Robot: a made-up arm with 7 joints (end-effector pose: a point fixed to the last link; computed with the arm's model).
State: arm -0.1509 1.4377 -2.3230 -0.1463 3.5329 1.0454 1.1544
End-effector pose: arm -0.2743 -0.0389 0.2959 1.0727 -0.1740 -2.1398
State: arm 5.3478 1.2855 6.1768 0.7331 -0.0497 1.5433 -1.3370
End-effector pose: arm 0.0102 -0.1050 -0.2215 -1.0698 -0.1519 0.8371
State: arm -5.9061 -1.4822 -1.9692 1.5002 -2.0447 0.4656 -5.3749
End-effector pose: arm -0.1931 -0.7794 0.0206 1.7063 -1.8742 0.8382
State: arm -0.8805 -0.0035 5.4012 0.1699 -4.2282 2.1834 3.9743
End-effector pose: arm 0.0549 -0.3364 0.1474 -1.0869 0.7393 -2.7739
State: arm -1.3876 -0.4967 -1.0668 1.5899 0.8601 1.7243 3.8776
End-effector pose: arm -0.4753 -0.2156 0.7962 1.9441 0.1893 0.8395
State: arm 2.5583 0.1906 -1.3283 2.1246 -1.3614 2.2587 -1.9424
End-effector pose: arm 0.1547 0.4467 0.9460 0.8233 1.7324 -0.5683
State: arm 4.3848 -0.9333 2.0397 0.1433 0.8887 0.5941 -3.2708
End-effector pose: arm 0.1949 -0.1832 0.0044 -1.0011 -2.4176 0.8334
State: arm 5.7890 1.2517 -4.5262 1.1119 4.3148 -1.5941 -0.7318
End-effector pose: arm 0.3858 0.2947 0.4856 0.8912 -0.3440 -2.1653
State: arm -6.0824 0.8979 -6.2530 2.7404 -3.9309 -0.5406 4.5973
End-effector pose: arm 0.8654 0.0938 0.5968 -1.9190 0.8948 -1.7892
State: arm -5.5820 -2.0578 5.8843 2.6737 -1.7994 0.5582 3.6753
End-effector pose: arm -0.7089 -0.7081 -0.0345 1.8953 -0.2438 -0.1029
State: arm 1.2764 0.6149 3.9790 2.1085 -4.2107 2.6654 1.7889
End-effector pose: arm 0.4115 0.2009 0.9477 -2.1331 1.3947 0.7767
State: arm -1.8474 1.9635 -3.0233 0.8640 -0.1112 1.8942 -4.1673
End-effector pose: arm -0.0952 -0.1833 0.6523 -1.9686 0.9517 -0.0907
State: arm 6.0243 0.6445 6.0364 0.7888 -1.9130 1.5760 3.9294
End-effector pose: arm 0.4032 -0.3530 -0.0268 0.4722 -1.6157 1.8922
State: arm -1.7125 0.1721 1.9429 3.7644 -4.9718 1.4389 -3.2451
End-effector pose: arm -0.3929 -0.1336 1.0320 -1.1129 0.3999 0.8065
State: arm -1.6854 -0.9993 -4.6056 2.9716 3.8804 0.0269 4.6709
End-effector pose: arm 0.2017 0.8584 0.7165 -1.0232 -0.1954 -0.8804
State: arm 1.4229 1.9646 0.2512 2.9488 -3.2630 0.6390 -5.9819
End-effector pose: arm 0.1192 0.9207 -0.2325 -0.7830 1.5144 1.4186
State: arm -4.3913 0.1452 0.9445 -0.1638 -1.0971 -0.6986 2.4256
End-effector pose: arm -0.1654 -0.0894 0.0702 2.0438 1.7514 -0.9508
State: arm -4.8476 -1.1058 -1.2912 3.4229 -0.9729 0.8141 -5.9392
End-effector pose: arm -0.3216 -0.8655 0.5978 0.6338 -2.2217 2.0469
